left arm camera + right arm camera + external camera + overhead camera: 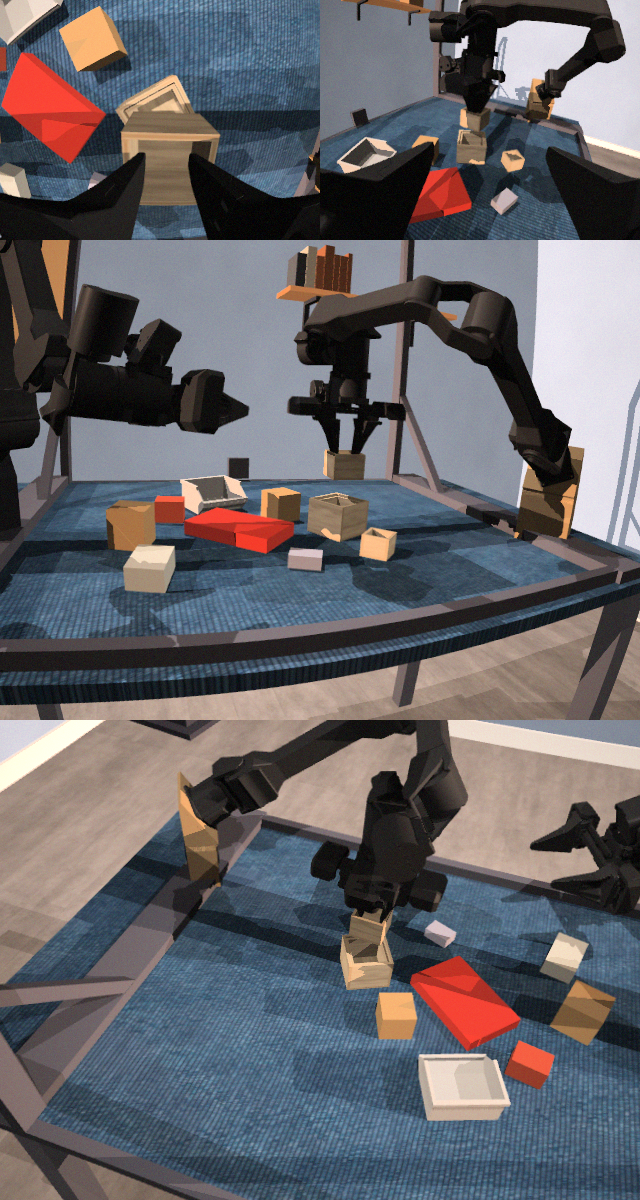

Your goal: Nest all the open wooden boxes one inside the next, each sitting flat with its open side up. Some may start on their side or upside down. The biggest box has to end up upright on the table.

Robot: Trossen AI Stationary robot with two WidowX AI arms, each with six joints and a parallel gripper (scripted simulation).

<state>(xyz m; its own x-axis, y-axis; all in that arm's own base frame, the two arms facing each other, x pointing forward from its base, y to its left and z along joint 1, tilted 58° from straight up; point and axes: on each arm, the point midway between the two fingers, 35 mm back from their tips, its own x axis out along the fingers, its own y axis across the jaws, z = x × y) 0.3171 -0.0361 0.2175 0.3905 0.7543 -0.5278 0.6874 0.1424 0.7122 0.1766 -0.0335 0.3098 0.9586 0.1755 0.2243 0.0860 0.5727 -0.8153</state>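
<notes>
The flat red block is 15 cm behind my right hand, 6 cm to the left of it and 20 cm below it. Also, from my right hand: beige block 2 cm ahead, 6 cm to the right, 19 cm below; red cube 22 cm behind, 6 cm to the right, 19 cm below; lavender block 2 cm behind, 14 cm to the left, 20 cm below.
</notes>
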